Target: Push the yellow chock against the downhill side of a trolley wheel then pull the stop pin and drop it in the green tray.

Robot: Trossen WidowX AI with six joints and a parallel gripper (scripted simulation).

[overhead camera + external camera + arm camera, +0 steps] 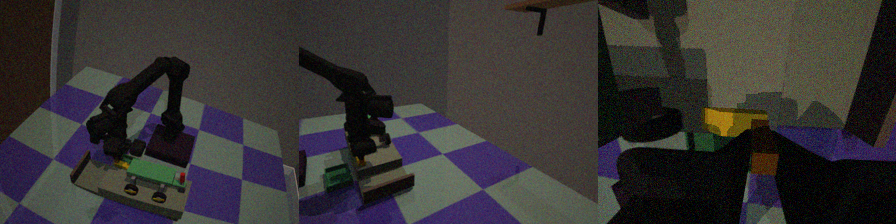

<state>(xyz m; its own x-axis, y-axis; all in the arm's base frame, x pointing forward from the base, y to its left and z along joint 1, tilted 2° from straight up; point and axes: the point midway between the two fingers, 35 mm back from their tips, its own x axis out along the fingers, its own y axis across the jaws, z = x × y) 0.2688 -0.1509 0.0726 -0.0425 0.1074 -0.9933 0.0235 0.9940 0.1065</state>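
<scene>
My gripper tip is now 40 mm short of the red-headed stop pin, 240 mm to the right of it and 40 mm below it. From my gripper tip the other things lie so: yellow chock 20 mm to the left, 10 mm below; raised lip 50 mm ahead, 120 mm to the right, 60 mm below; trolley 60 mm ahead, 140 mm to the left, 20 mm above.
</scene>
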